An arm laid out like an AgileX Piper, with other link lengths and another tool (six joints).
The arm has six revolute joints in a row. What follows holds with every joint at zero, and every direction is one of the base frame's. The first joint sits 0.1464 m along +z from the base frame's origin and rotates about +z. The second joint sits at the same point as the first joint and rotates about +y. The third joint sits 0.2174 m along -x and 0.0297 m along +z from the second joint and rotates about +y. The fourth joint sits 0.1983 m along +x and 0.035 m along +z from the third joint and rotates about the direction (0.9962, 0, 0.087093). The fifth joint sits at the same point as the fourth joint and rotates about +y. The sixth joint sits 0.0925 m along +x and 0.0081 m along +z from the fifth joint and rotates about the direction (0.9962, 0, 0.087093). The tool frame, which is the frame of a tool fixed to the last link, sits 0.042 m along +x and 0.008 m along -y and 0.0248 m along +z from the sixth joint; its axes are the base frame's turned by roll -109.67, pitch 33.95 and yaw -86.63 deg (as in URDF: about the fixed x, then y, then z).
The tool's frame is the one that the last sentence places.
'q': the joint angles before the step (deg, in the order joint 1, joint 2, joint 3, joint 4, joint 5, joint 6). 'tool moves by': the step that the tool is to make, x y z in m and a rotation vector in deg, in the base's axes. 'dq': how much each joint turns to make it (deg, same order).
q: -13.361 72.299 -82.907 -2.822 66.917 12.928
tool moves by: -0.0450 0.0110 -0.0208 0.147 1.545 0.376
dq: 0.007 -12.443 13.954 0.064 0.006 -0.448
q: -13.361 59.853 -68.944 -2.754 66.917 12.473
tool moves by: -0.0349 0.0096 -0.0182 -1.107 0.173 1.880
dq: -0.041 -10.840 10.648 0.299 0.006 -2.325
